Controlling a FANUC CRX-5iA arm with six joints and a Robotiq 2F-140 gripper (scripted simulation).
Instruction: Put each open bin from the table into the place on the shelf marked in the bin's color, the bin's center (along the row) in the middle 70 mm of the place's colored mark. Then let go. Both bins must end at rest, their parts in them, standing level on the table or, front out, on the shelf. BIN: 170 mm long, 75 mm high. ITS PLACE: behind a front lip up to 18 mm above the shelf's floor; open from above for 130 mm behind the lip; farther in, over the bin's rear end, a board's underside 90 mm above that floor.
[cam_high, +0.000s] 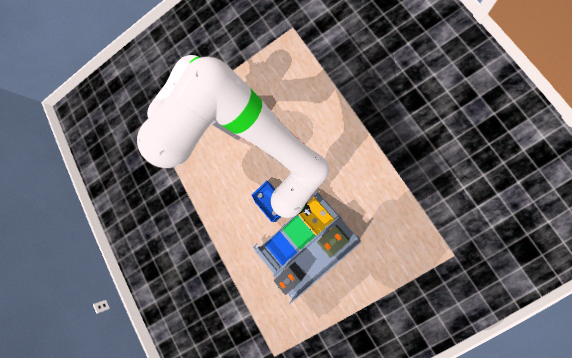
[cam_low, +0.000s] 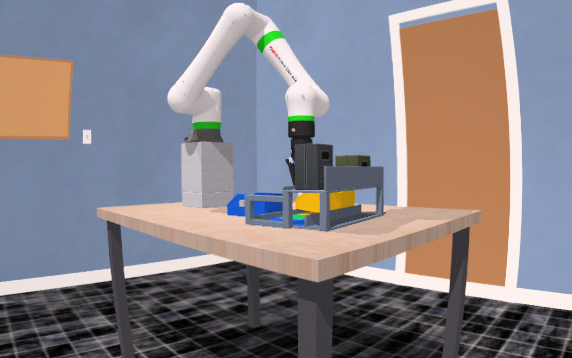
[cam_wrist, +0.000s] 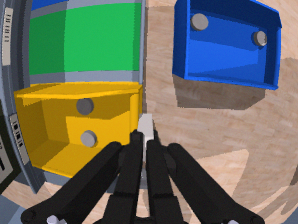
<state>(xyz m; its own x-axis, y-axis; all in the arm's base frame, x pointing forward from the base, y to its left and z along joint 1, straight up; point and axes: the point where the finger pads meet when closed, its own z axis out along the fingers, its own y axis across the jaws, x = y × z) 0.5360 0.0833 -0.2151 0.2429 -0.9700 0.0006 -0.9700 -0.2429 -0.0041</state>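
The yellow bin lies 9 cm ahead of my hand, 2 cm to the left of it and 1 cm below it. Round my hand: dark box (25 cm ahead, 18 cm to the right, 10 cm above); then blue bin (14 cm to the right, 9 cm behind, 2 cm below).
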